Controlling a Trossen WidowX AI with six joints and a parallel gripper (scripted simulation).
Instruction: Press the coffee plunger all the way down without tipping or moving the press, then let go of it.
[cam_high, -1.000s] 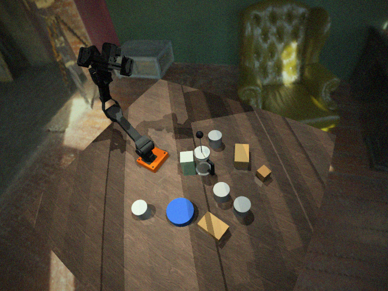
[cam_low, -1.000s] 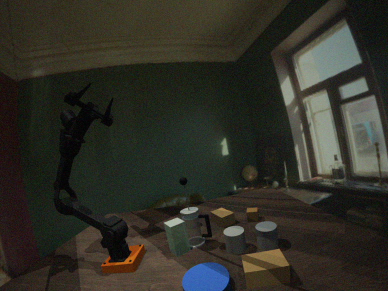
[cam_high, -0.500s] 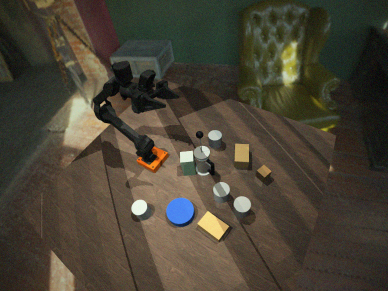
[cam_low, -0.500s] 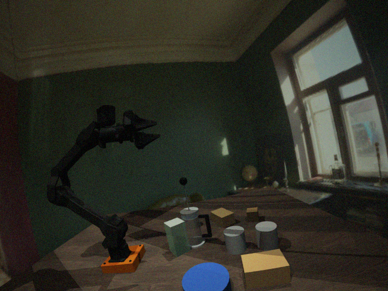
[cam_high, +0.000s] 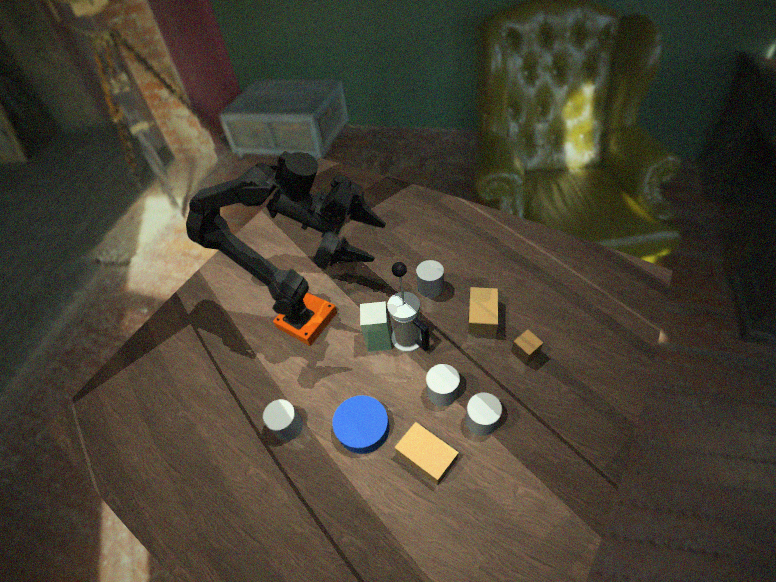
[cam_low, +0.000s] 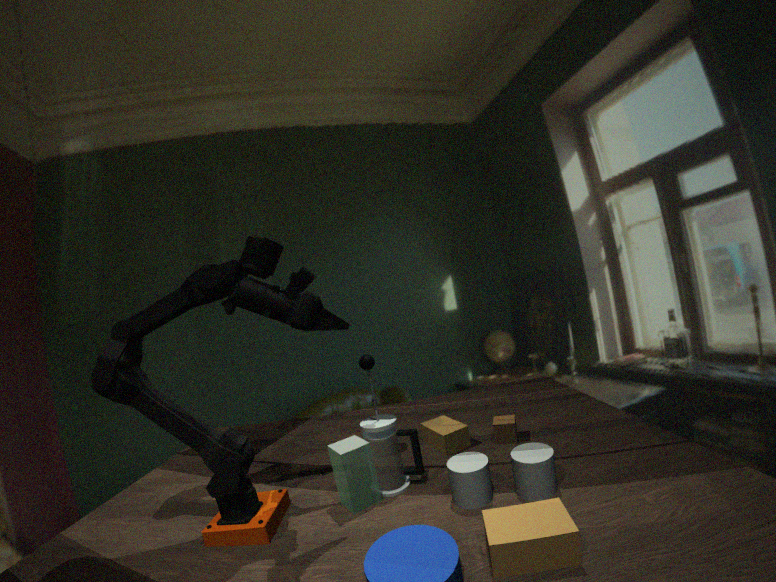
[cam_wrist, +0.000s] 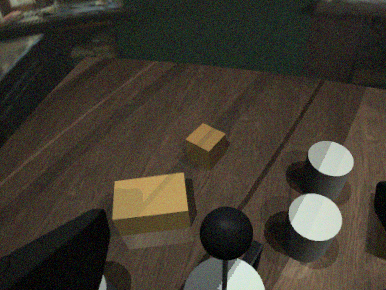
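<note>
Now: gripper tip 210 mm above the coffee press, 40 mm short of it and 10 mm to the right of it. Also, from my gripper tip: pale green block 280 mm below, 30 mm to the right, 30 mm behind; blue disc 310 mm below, 240 mm to the right, 80 mm ahead.
</note>
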